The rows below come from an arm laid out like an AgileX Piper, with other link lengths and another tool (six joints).
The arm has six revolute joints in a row. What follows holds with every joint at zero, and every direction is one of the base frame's. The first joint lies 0.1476 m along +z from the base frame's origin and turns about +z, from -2.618 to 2.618 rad. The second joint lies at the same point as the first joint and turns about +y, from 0 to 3.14 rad. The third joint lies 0.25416 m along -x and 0.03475 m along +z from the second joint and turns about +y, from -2.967 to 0 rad. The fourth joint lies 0.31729 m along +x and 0.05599 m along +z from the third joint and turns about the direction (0.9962, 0, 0.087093), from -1.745 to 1.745 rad. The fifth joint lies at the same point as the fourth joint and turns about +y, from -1.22 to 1.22 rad. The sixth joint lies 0.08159 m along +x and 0.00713 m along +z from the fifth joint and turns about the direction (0.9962, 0, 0.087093), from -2.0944 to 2.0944 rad. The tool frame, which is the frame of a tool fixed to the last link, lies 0.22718 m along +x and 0.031 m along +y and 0.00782 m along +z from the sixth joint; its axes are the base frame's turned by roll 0.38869, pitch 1.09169 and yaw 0.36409 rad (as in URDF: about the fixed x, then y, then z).
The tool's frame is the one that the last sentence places.
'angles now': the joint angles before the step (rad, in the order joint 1, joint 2, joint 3, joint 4, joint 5, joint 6). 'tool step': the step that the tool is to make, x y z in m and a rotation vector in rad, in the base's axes. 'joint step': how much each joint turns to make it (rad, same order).
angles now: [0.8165, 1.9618, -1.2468, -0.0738, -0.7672, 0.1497]
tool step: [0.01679, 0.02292, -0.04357, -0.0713, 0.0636, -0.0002]
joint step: [0.0080, 0.1170, -0.1256, 0.0036, 0.1044, -0.0006]
